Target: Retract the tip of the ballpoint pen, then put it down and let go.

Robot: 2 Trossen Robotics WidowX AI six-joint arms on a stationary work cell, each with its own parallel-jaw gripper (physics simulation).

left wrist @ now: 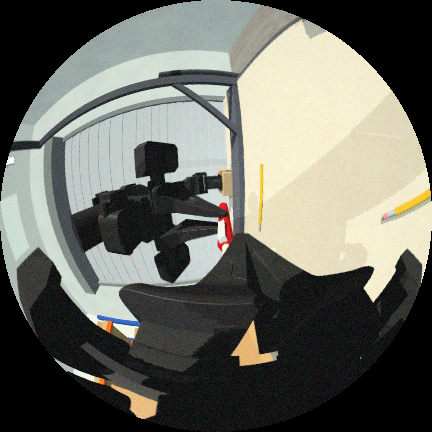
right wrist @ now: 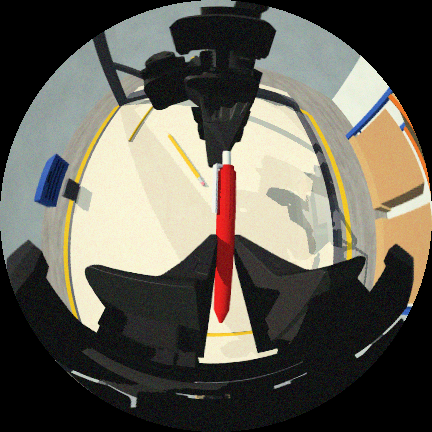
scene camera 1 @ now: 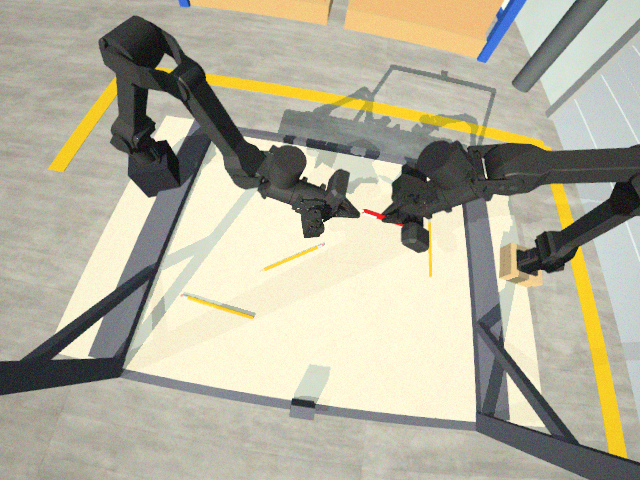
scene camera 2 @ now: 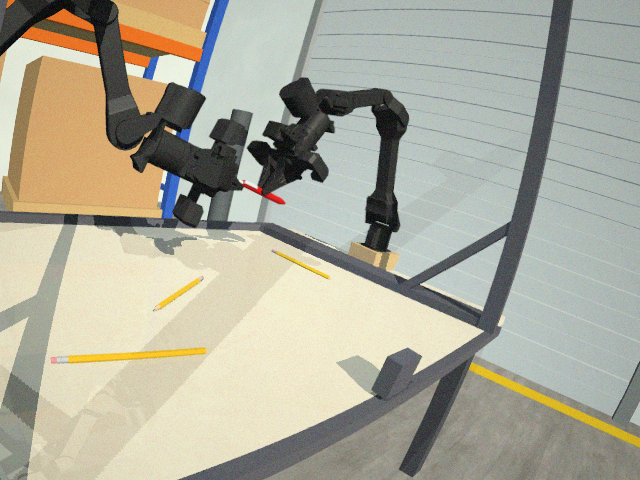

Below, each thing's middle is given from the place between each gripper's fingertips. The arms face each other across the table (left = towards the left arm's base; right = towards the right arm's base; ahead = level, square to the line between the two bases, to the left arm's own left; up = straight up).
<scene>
Right now the red ballpoint pen (right wrist: 223,200) is 1 cm to the right of my right hand. Also, from my right hand: wooden block (scene camera 1: 508,271) (46 cm to the right, 14 cm below, 5 cm ahead).
The red ballpoint pen is 10 mm ahead of my left hand, 60 mm to the right of it and 10 mm below it. Also, from my left hand: wooden block 60 mm ahead, 510 mm to the right, 140 mm below.
</scene>
